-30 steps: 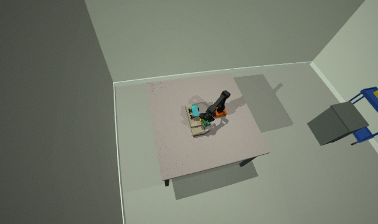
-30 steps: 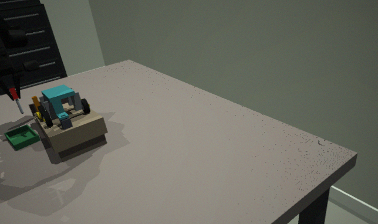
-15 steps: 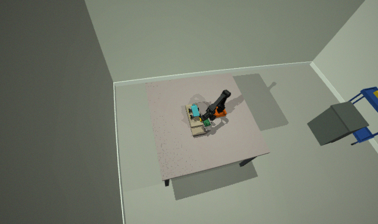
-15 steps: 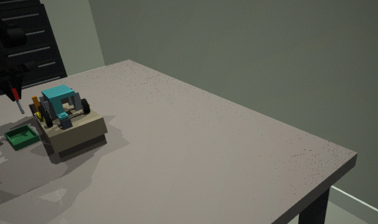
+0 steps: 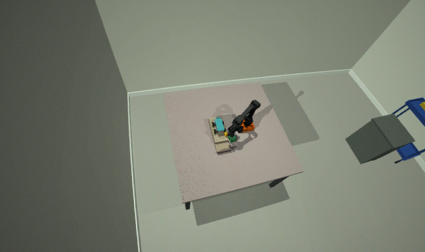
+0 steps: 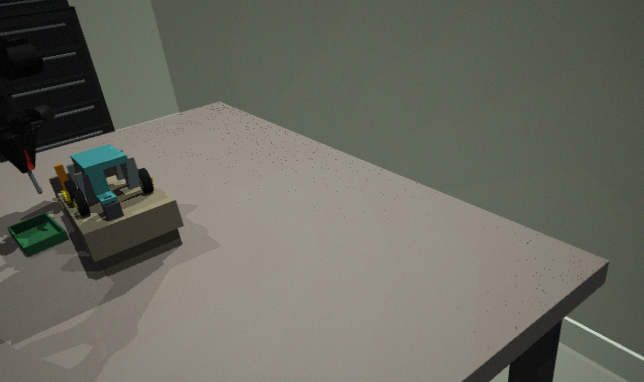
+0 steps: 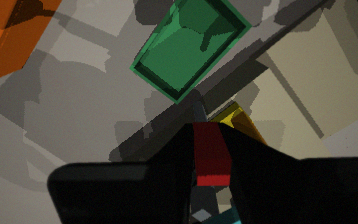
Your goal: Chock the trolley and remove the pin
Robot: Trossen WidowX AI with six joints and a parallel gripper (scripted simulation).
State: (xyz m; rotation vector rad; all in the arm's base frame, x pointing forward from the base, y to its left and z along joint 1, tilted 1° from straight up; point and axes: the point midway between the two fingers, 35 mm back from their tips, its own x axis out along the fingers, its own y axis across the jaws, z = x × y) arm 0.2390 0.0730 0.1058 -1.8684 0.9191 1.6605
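My gripper tip is right at the red-headed stop pin. The rest, counted from my gripper tip: yellow chock 50 mm ahead, 20 mm to the right, 50 mm below; then teal trolley 90 mm ahead, 110 mm to the right, 20 mm below.
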